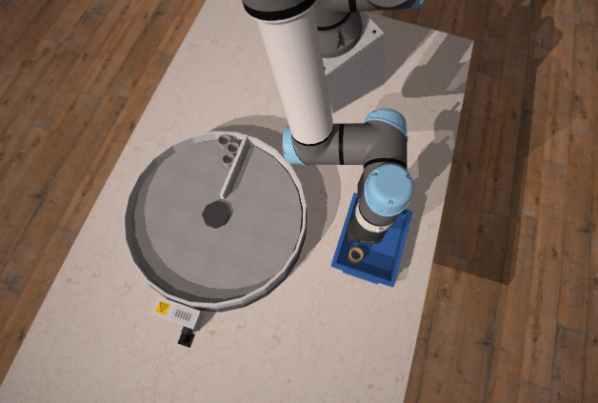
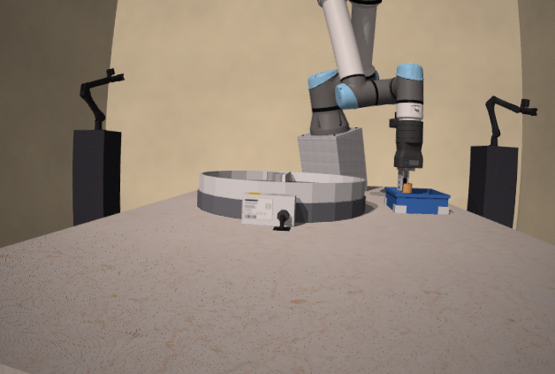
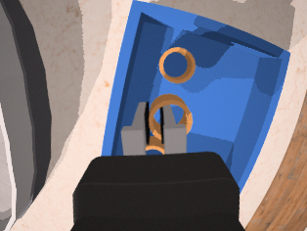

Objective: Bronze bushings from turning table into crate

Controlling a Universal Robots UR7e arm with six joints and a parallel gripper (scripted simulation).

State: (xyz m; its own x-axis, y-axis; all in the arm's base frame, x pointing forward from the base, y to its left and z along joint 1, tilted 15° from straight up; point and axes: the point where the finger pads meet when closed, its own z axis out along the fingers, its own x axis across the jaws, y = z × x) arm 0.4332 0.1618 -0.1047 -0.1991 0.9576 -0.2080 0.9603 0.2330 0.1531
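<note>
My hand is 4 cm above the blue crate, 3 cm to the right of it and 1 cm short of it. Also, from my hand: grey turning table (33 cm to the right, 5 cm ahead, 1 cm below).
</note>
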